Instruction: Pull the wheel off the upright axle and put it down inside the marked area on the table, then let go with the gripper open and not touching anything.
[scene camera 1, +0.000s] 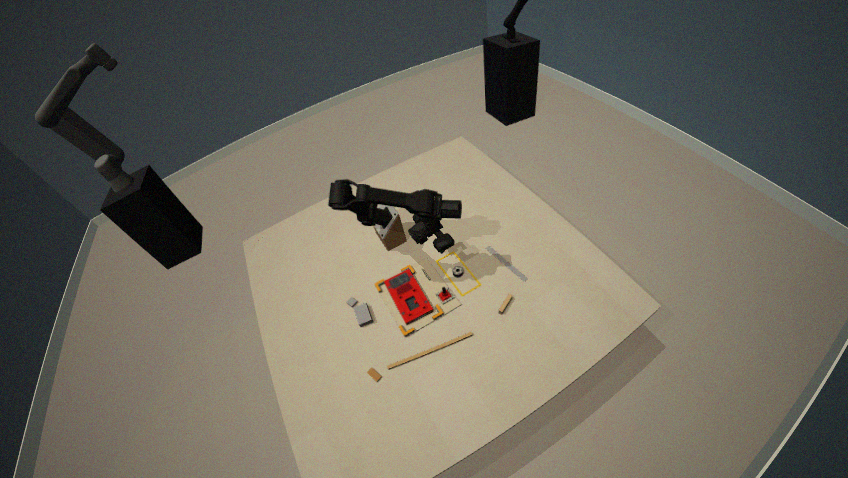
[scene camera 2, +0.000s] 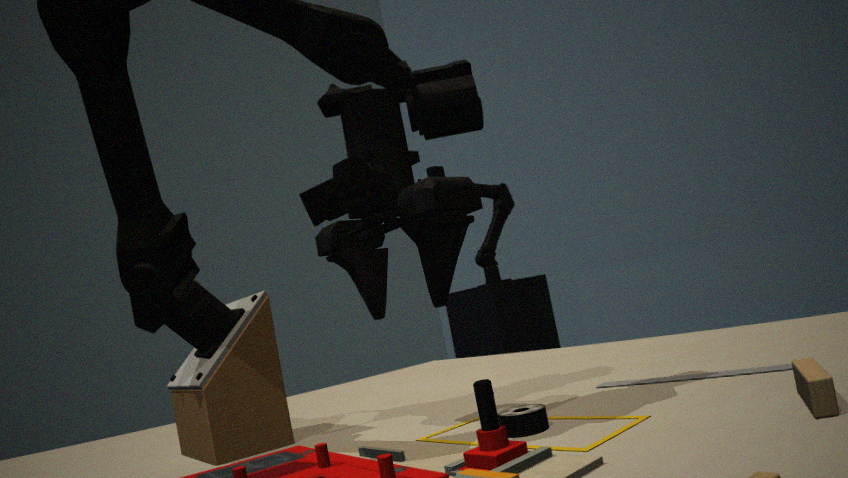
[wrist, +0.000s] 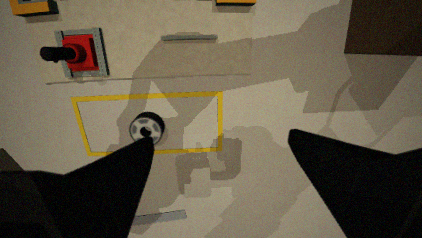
Observation:
My gripper (scene camera 2: 407, 313) is open, holding nothing. Also in view: a grey strip (scene camera 2: 776, 368).
My gripper is seen too in scene camera 1 (scene camera 1: 435, 244) and in the wrist view (wrist: 222, 139).

